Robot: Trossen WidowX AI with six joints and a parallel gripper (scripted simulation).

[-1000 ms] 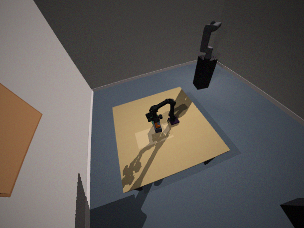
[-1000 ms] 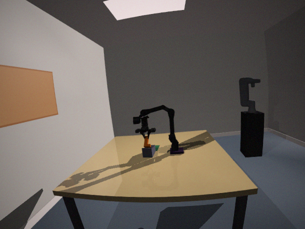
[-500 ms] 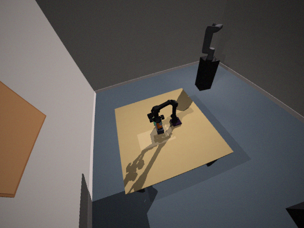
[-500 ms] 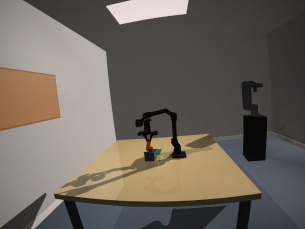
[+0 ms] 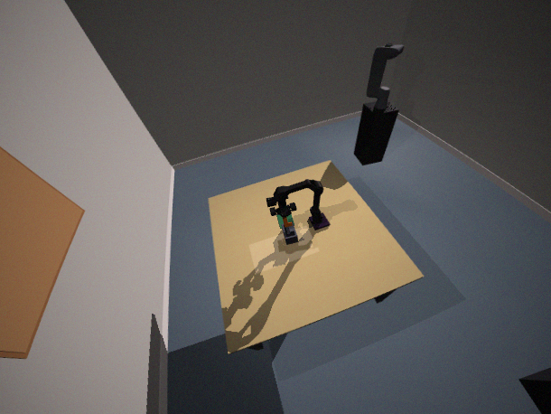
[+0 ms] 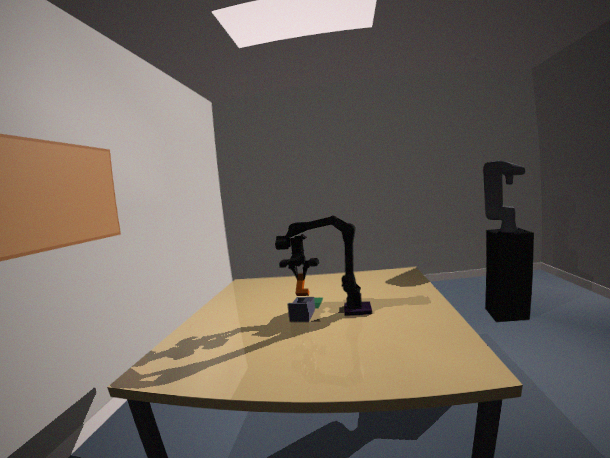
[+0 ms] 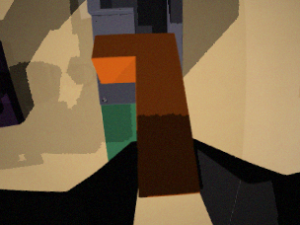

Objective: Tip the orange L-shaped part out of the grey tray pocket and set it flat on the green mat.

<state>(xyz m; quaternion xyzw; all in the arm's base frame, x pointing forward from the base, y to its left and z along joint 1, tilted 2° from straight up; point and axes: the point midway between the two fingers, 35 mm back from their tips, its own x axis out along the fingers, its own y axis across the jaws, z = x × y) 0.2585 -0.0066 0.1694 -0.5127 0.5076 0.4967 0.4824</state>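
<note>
The green mat lies 170 mm below my gripper tip, 80 mm to the right of it and 10 mm behind it. Round my gripper tip: orange L-shaped part: 30 mm to the left, 30 mm below, 20 mm behind.
</note>
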